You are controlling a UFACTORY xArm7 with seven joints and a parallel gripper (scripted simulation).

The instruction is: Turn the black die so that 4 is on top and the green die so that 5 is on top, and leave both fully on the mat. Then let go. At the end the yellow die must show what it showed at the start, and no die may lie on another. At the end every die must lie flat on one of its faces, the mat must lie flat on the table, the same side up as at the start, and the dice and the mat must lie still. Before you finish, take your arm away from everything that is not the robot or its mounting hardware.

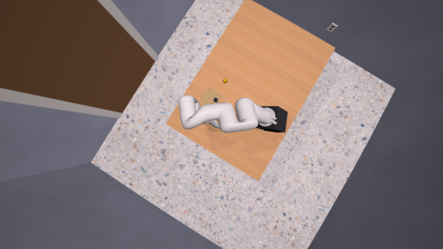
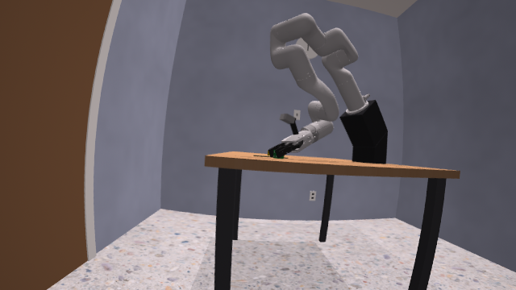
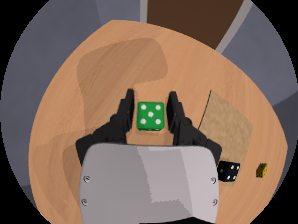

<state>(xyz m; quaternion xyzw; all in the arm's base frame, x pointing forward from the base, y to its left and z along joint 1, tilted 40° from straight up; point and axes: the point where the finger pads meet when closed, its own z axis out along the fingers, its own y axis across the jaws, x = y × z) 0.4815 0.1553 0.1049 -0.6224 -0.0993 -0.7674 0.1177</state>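
The green die is 10 mm behind my hand and 10 mm below it. Round my hand: yellow die (20 mm behind, 320 mm to the right, 10 mm below); then black die (40 mm behind, 140 mm to the right, 10 mm below); then tan mat (10 mm ahead, 140 mm to the right, 20 mm below).
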